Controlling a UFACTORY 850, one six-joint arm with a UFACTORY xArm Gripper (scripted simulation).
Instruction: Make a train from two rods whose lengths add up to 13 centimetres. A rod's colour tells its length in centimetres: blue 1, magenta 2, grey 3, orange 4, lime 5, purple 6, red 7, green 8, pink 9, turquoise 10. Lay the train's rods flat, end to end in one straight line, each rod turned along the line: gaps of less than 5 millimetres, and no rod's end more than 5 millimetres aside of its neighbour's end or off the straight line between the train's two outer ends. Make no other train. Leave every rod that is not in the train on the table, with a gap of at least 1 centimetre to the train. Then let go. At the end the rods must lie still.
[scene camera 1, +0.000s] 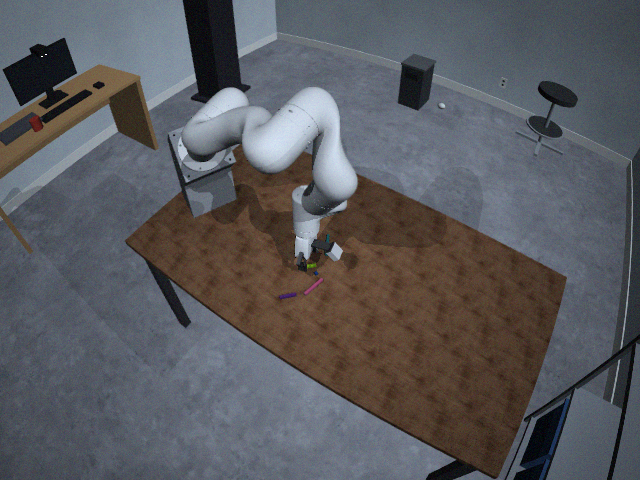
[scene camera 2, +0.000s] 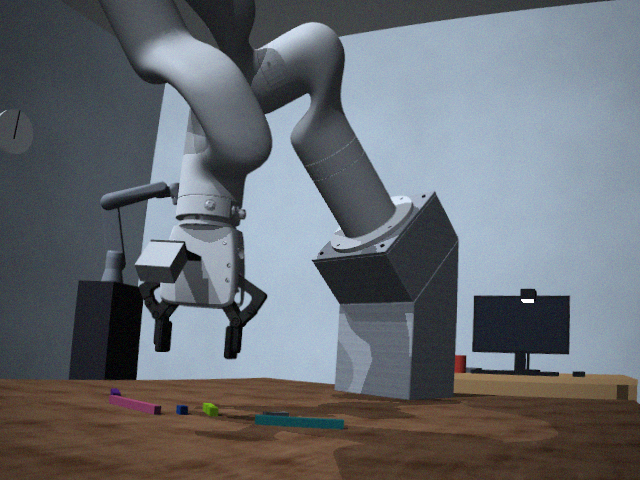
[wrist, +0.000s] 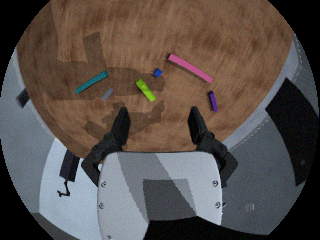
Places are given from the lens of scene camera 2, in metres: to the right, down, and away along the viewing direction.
my gripper (scene camera 2: 195, 355): -0.15, 0.14, 0.68
turquoise rod (scene camera 2: 259, 419): -0.07, 0.20, 0.61
